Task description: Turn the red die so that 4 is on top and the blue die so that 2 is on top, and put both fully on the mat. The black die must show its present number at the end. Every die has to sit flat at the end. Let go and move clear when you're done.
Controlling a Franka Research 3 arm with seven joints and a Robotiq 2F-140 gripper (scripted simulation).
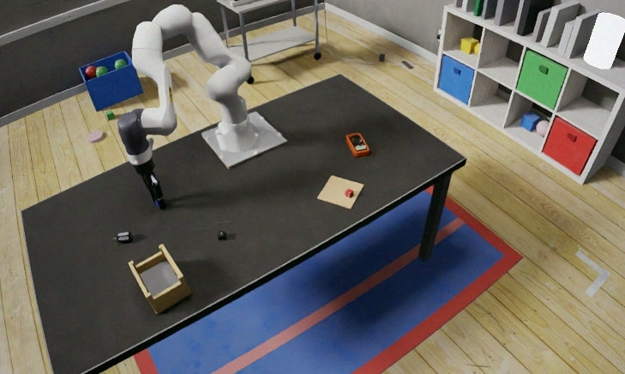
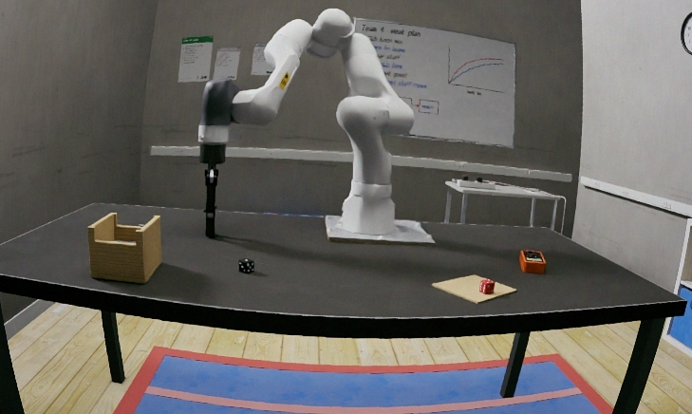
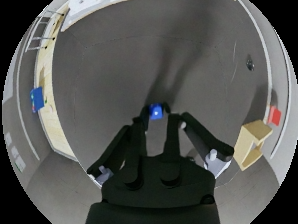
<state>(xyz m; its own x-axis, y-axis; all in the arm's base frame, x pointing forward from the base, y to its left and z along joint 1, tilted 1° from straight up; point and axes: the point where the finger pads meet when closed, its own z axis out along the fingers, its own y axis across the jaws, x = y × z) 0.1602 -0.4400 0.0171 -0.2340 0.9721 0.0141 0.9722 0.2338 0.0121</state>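
My hand is 2 cm above the blue die. From my hand the other things lie so: dark object: 19 cm to the right, 9 cm ahead, 2 cm below; black die: 30 cm ahead, 15 cm to the left, 2 cm below; wooden box: 39 cm ahead, 11 cm to the right, 1 cm above.
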